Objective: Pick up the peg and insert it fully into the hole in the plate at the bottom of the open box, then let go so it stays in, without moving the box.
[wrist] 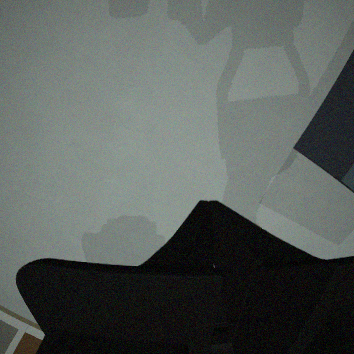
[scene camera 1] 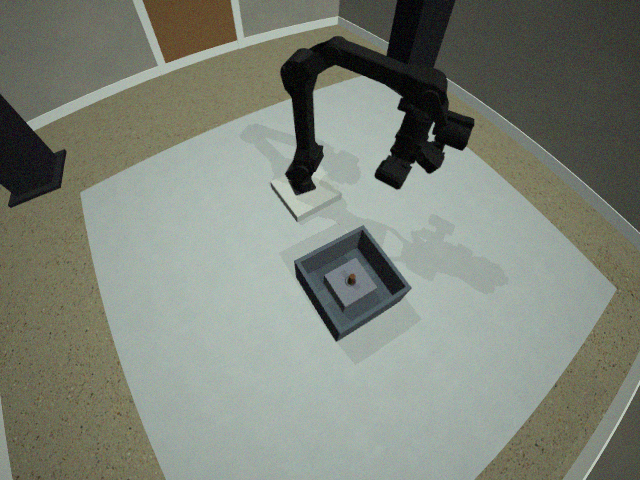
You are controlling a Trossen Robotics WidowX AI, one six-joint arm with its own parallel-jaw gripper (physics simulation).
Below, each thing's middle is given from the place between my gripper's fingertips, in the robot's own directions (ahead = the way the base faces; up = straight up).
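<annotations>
With my hand where it is, the grey box (scene camera 1: 310, 269) is 17 cm ahead of it, 19 cm to the right of it and 11 cm below it. I also see the light grey plate (scene camera 1: 346, 296), which is 17 cm ahead of my hand, 19 cm to the right of it and 13 cm below it.
</annotations>
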